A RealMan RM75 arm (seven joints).
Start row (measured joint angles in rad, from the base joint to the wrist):
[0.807, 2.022, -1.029, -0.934, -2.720, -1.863, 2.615]
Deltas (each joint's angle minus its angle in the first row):
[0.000, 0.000, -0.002, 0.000, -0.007, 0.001, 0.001]
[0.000, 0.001, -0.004, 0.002, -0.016, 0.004, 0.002]
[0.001, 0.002, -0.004, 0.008, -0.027, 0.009, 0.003]
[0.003, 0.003, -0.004, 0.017, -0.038, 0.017, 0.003]
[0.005, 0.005, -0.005, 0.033, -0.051, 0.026, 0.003]
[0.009, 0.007, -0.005, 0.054, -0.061, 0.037, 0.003]
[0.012, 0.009, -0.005, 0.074, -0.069, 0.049, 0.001]
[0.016, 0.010, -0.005, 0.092, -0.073, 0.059, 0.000]
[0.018, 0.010, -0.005, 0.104, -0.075, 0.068, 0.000]
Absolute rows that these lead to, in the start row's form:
[0.807, 2.022, -1.031, -0.934, -2.727, -1.862, 2.616]
[0.807, 2.023, -1.033, -0.932, -2.736, -1.859, 2.617]
[0.808, 2.024, -1.033, -0.926, -2.747, -1.854, 2.618]
[0.810, 2.025, -1.033, -0.917, -2.758, -1.846, 2.618]
[0.812, 2.027, -1.034, -0.901, -2.771, -1.837, 2.618]
[0.816, 2.029, -1.034, -0.880, -2.781, -1.826, 2.618]
[0.819, 2.031, -1.034, -0.860, -2.789, -1.814, 2.616]
[0.823, 2.032, -1.034, -0.842, -2.793, -1.804, 2.615]
[0.825, 2.032, -1.034, -0.830, -2.795, -1.795, 2.615]

